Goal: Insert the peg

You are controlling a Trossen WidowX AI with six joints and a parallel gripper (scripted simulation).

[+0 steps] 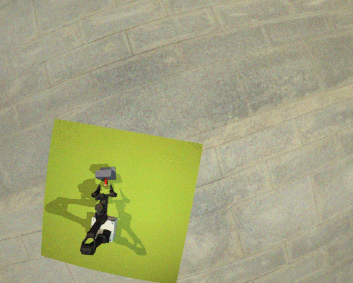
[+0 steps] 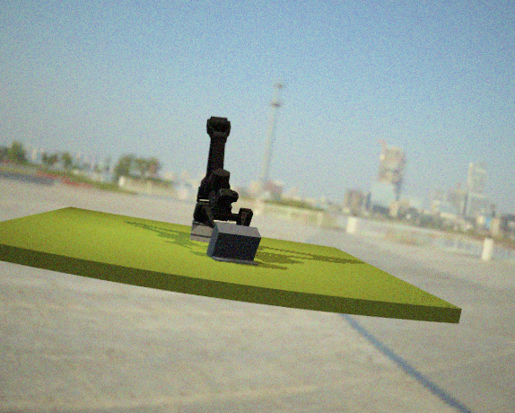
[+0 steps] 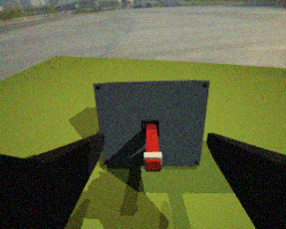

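The red square peg lies 2 cm below my gripper tip. Also, from my gripper tip: sloped panel: 6 cm ahead, 2 cm to the left, 4 cm below.
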